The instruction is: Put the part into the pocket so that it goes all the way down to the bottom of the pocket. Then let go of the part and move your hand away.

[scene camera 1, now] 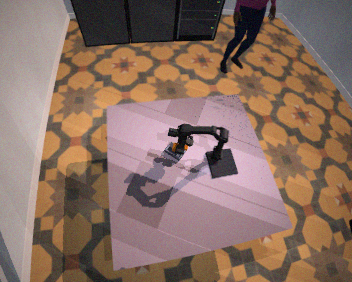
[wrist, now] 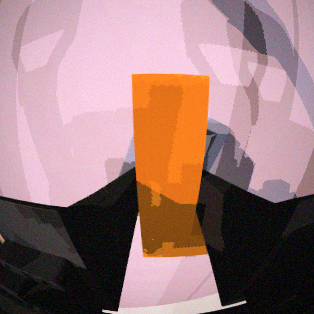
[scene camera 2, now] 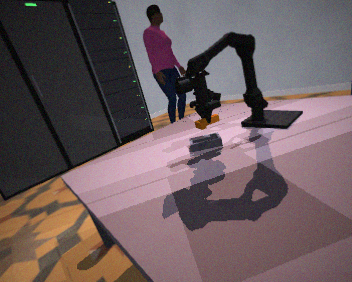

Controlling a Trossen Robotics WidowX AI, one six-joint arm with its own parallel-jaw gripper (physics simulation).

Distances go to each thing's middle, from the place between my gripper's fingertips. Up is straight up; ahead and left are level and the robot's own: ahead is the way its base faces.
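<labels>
From my hand: orange L-shaped part (wrist: 169,110), 10 mm ahead, 10 mm above; grey pocket block (wrist: 216,132), 30 mm ahead, 10 mm to the right, 80 mm below.
</labels>
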